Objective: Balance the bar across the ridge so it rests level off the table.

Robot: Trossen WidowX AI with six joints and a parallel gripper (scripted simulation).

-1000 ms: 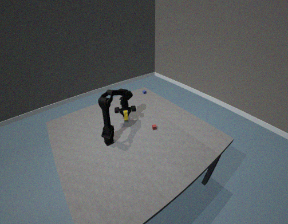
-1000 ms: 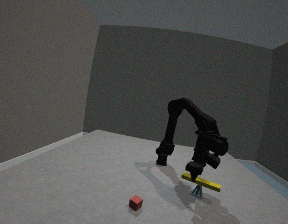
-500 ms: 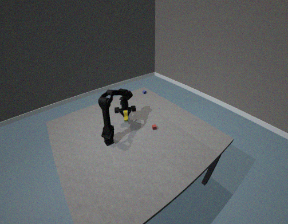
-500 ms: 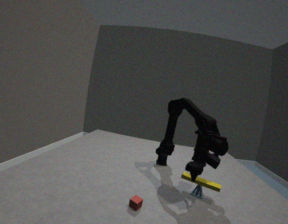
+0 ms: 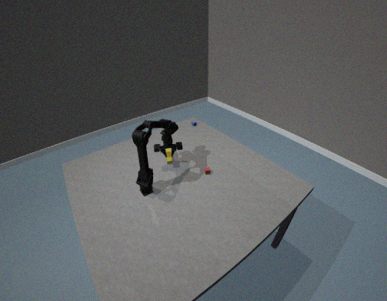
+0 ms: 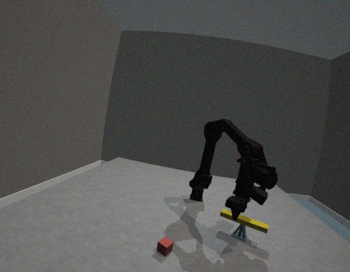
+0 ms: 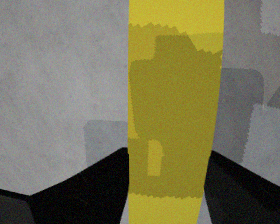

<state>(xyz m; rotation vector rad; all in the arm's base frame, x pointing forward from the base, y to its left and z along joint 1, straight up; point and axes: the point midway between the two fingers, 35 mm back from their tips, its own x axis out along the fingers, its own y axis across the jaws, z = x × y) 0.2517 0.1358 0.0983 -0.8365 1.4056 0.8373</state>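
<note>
My gripper tip is now 1 cm short of the yellow bar and 3 cm to the right of it. The rest, counted from my gripper tip: red cube (15 cm ahead, 23 cm to the right, 5 cm below); then blue cube (49 cm ahead, 36 cm to the left, 5 cm below).
</note>
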